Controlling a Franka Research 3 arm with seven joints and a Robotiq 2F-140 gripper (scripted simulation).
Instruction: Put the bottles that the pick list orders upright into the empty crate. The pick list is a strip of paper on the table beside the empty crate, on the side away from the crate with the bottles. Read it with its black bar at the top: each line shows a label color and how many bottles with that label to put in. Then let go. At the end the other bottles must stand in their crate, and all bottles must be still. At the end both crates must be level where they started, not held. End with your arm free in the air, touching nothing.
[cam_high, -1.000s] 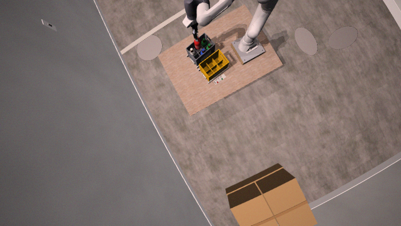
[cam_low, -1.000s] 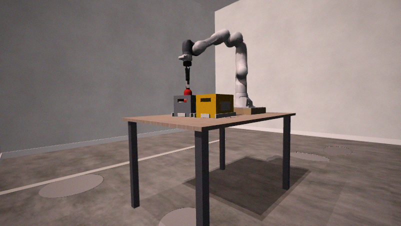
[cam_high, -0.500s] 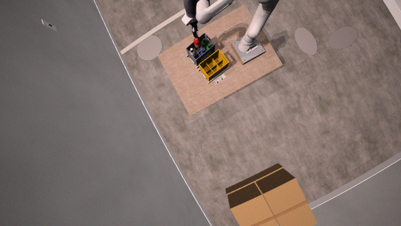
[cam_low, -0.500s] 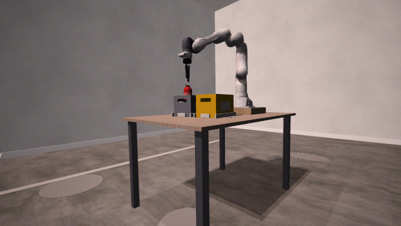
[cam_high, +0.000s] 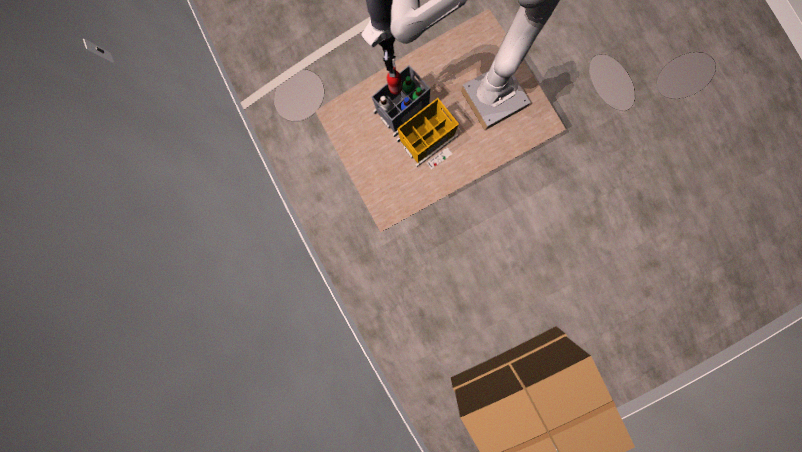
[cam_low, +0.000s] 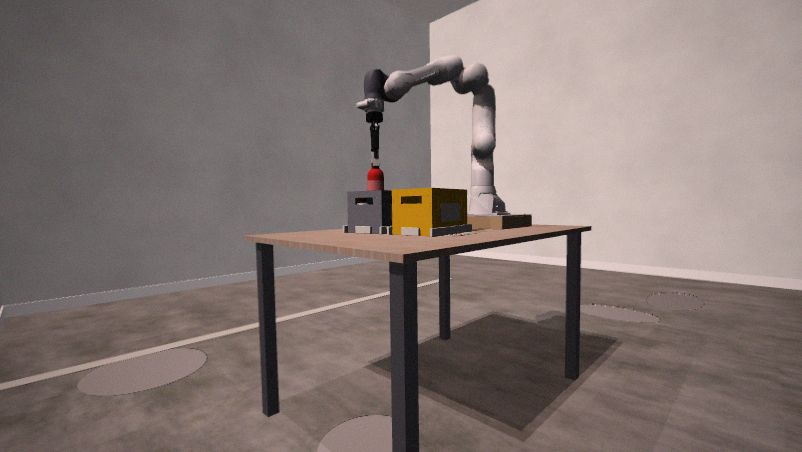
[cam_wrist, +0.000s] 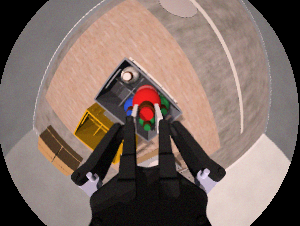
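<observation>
The red bottle lies 80 mm below my hand. Also, from my hand: blue bottle: 30 mm behind, 80 mm to the left, 230 mm below; white bottle: 90 mm ahead, 20 mm to the left, 230 mm below; grey crate: 10 mm behind, 40 mm to the left, 240 mm below.
</observation>
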